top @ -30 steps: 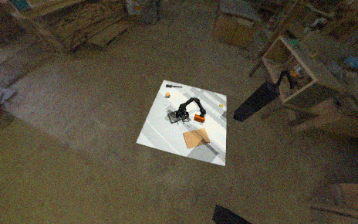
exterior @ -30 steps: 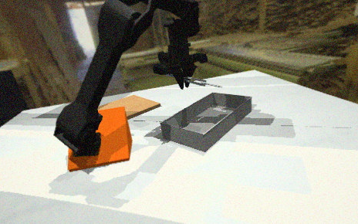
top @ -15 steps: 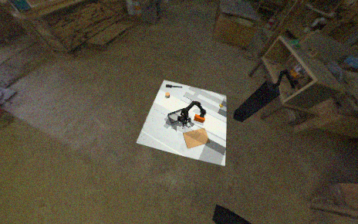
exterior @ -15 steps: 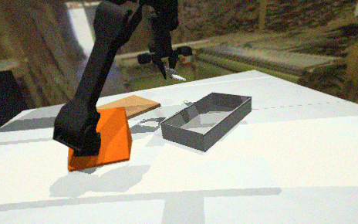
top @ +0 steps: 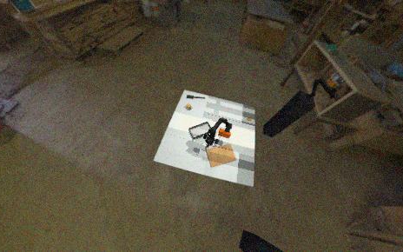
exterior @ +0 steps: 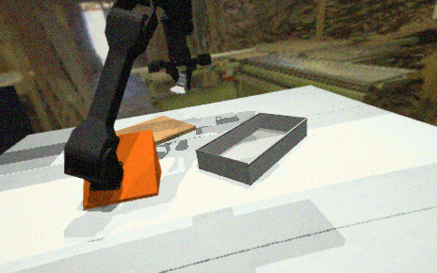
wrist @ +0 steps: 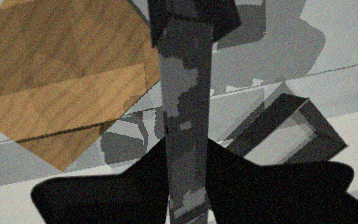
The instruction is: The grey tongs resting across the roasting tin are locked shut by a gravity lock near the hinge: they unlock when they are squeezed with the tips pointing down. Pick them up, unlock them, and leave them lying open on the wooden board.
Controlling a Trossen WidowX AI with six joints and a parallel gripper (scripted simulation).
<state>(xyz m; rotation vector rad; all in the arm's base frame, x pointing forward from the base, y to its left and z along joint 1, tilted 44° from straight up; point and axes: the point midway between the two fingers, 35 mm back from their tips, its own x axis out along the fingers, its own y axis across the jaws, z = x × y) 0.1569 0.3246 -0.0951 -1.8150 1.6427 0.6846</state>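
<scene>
My gripper tip is now 210 mm past the wooden board, 150 mm above it and 50 mm to the right of it. Also, from my gripper tip: yellow thing 710 mm to the right, 450 mm behind, 150 mm below; dark tool 720 mm to the right, 540 mm ahead, 160 mm below; roasting tin 190 mm ahead, 170 mm to the right, 130 mm below.
</scene>
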